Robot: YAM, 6 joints.
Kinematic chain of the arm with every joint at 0, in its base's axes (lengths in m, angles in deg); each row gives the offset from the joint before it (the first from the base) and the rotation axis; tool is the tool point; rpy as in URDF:
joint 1: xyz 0 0 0.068 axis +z
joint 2: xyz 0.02 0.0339 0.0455 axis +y
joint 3: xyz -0.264 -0.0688 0 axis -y
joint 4: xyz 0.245 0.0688 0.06 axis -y
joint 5: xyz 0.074 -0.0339 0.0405 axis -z
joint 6: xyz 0.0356 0 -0.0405 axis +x
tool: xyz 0 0 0 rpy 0 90 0
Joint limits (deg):
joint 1: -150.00..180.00
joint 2: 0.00..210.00
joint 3: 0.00..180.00
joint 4: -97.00..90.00
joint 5: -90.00..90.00
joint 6: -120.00..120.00
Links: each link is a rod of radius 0.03 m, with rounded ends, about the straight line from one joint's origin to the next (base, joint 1, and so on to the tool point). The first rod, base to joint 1, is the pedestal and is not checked.
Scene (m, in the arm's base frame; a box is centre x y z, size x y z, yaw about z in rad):
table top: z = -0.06
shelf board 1: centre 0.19 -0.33 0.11 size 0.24 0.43 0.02 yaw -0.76
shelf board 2: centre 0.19 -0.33 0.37 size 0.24 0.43 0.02 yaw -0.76
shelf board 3: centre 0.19 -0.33 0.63 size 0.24 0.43 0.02 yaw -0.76
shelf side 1: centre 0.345 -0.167 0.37 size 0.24 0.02 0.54 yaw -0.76
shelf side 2: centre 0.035 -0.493 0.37 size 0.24 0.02 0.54 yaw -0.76
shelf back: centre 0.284 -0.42 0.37 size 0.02 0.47 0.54 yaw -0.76
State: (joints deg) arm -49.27 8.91 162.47 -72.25 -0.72 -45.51
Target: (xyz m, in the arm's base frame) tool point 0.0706 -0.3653 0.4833
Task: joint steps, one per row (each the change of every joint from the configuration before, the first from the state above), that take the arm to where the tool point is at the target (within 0.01 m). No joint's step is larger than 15 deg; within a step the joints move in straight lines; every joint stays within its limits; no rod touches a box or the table.
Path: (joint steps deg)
1: -8.29 12.95 -7.29 -0.47 0.89 0.00
2: -8.30 12.96 -7.30 -0.47 0.89 0.00
3: -8.29 12.95 -7.29 -0.47 0.89 0.00
4: -8.29 12.96 -7.30 -0.47 0.89 0.00
5: -8.30 12.95 -7.29 -0.47 0.89 0.00
6: -8.29 12.96 -7.29 -0.47 0.89 0.00
7: 10.07 9.26 7.33 8.75 -1.37 0.00
8: 10.08 9.26 7.33 8.75 -1.37 0.00

